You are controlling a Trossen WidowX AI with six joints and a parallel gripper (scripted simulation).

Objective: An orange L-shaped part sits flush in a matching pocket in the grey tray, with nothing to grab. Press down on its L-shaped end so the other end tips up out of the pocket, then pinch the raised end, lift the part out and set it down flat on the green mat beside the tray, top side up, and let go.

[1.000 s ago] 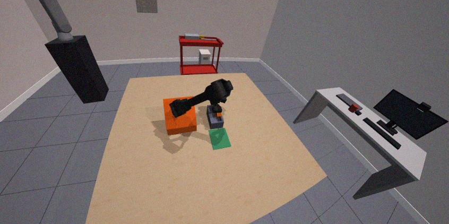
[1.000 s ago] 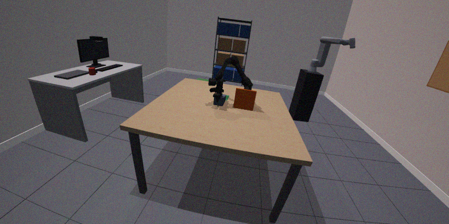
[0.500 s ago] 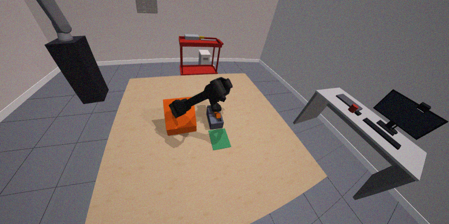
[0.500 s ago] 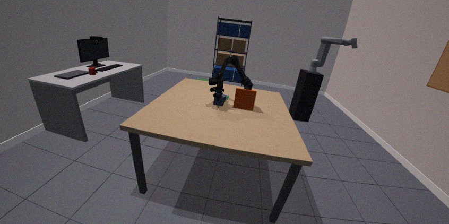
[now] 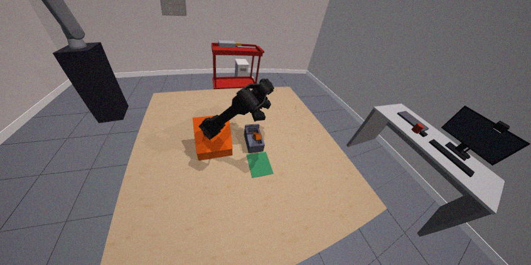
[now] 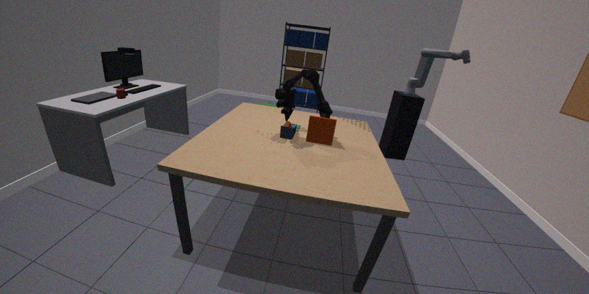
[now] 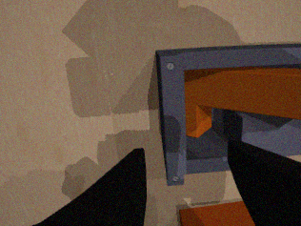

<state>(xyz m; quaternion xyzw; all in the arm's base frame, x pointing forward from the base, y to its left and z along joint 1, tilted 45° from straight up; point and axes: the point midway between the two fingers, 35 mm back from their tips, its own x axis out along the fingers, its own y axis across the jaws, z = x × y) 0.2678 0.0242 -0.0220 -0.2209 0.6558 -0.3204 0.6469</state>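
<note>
Now: gripper tip 100 mm above the orange L-shaped part, 40 mm to the left of it and 10 mm past it. Also, from my gripper tip: green mat (220 mm to the right, 150 mm below, 40 mm behind).
</note>
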